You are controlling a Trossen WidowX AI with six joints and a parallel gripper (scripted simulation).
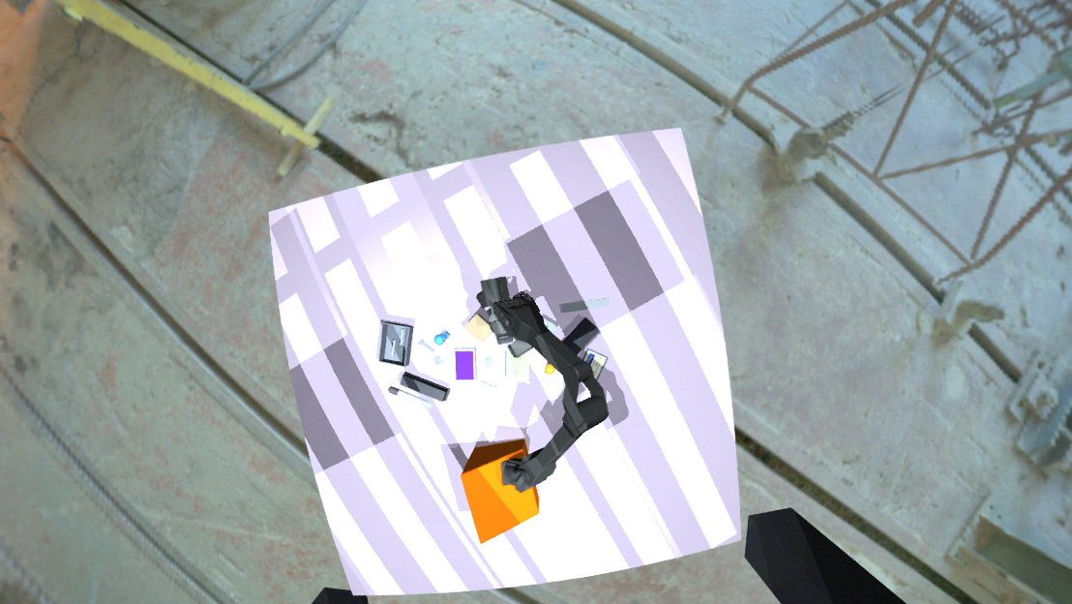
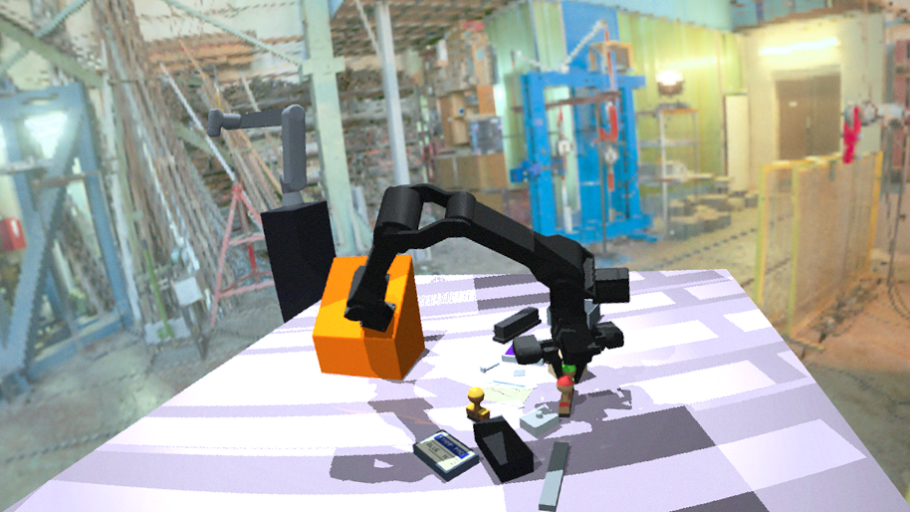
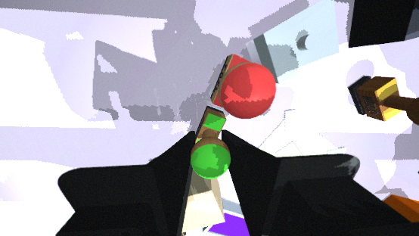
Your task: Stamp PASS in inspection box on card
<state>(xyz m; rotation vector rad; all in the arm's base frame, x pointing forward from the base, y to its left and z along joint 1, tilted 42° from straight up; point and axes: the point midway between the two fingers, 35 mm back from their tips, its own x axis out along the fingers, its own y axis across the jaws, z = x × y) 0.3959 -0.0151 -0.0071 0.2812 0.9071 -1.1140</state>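
The red-knobbed stamp lies 50 mm to the right of my gripper tip. Also, from my gripper tip: tan block (20 mm behind, 80 mm to the left); then pale grey block (30 mm behind, 100 mm to the right, 10 mm below); then green-knobbed stamp (right at my gripper tip).
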